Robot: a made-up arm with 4 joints.
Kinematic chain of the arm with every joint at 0, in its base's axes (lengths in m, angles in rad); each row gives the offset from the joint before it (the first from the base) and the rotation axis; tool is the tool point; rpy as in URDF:
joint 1: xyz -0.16 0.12 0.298 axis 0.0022 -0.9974 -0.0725
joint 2: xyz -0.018 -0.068 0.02 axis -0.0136 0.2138 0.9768
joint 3: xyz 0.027 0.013 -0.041 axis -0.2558 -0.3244 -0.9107
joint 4: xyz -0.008 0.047 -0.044 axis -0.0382 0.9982 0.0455
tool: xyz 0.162 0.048 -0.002 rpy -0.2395 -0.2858 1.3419
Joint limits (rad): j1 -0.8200..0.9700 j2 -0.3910..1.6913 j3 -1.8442..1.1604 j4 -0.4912..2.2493
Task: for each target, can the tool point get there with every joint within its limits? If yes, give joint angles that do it. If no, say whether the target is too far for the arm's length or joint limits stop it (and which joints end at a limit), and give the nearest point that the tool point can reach.
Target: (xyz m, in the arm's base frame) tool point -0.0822 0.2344 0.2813
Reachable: yes | joints 0.3462 0.2666 -0.4165 -0.2260
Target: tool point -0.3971 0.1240 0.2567
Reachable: yes | joints -0.6155 0.8448 -0.6707 0.9796
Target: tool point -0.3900 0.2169 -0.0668
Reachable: no: too far | nearest point -0.2922 0.1354 0.0853 | short by 0.198 m
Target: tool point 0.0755 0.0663 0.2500
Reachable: yes | joints 0.7642 0.1617 0.7657 1.0937
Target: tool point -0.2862 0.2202 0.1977
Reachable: yes | joints -0.0595 0.6902 -0.7802 0.3150
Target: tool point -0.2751 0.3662 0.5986
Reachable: no: too far | nearest point -0.2536 0.1855 0.4113 | short by 0.261 m
